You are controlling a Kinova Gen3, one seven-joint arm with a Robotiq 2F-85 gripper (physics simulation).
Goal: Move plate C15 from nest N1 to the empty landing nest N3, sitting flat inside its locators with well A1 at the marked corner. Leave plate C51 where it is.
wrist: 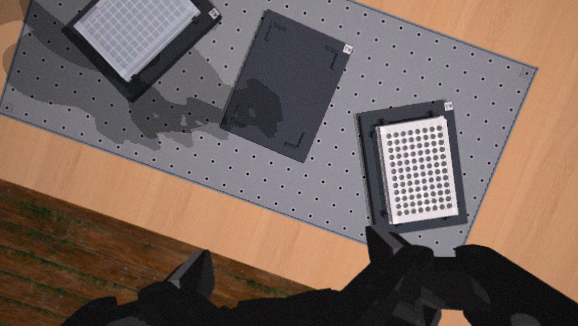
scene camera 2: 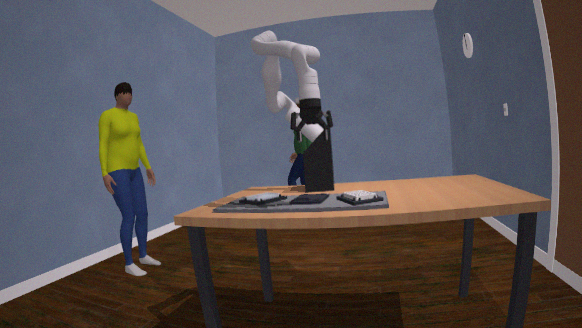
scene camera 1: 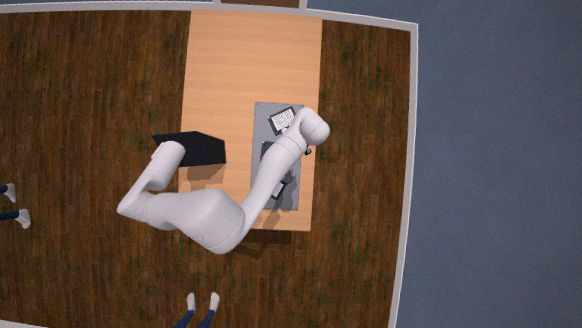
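Observation:
A white plate with dark wells lies in a dark nest at the right of the wrist view. A translucent plate lies in another nest at the upper left, partly cut off. Their names are not legible, so I cannot tell which is C15. The empty nest N3 lies between them, with corner locators and a white A1 label at its upper right. My gripper is open and empty, high above the board.
The nests stand on a grey perforated board on a wooden table. A black pedestal stands behind the board. A person in yellow stands at the left; another in green is mostly hidden behind the arm and pedestal.

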